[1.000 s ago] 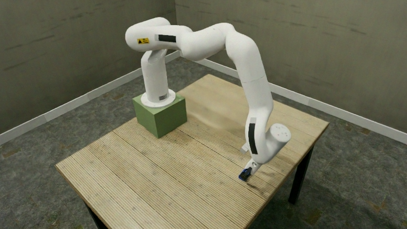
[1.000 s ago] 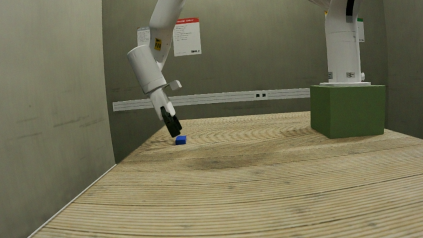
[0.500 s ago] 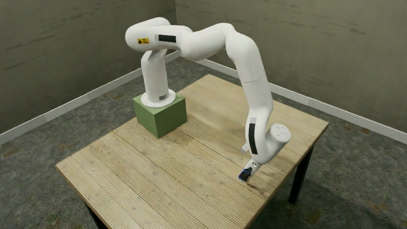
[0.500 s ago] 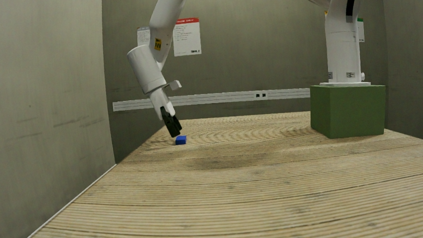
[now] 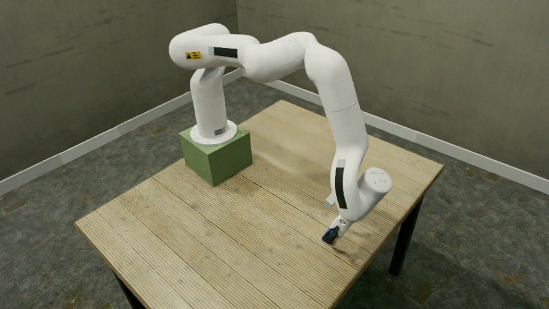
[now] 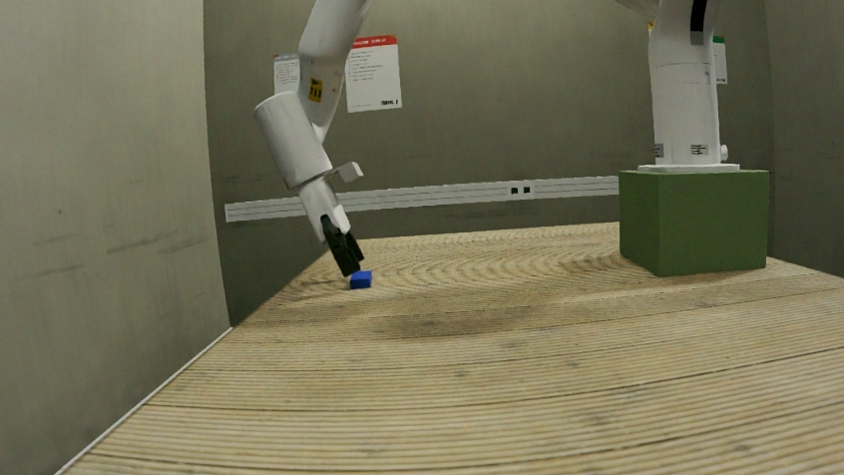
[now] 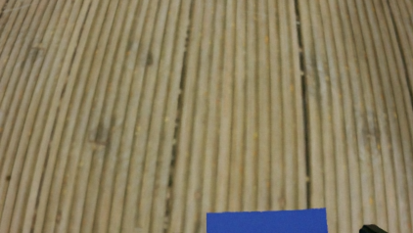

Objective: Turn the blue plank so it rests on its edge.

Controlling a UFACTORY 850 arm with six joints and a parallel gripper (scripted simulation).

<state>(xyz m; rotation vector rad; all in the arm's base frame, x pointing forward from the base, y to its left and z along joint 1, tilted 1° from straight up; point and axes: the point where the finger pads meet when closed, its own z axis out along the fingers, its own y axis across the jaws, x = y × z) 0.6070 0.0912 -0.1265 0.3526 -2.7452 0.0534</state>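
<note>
My gripper is now 30 mm above the blue plank and 10 mm past it.
</note>
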